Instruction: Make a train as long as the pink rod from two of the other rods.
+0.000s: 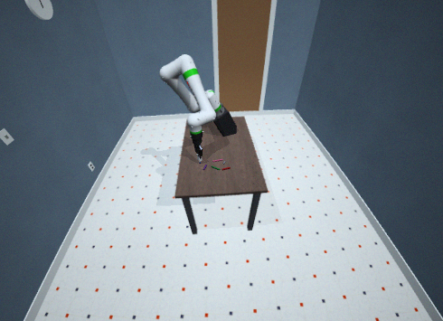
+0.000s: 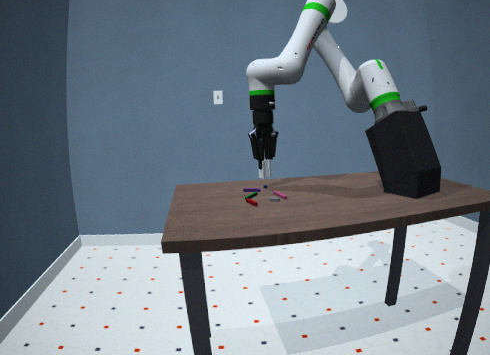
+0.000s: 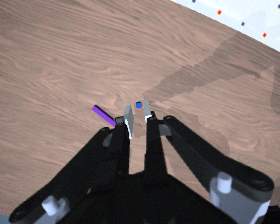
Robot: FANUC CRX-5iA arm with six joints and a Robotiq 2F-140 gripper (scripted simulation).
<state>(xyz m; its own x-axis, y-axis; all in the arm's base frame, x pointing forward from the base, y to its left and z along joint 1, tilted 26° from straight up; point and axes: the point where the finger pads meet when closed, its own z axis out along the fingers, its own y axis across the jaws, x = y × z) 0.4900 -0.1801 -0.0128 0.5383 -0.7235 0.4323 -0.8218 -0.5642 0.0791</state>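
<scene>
Now: the small blue rod 70 mm below my hand. Round my hand: green rod (140 mm to the left, 70 mm below, 70 mm ahead); purple rod (70 mm below, 60 mm ahead, 50 mm to the left); pink rod (160 mm to the left, 70 mm below, 30 mm behind).
</scene>
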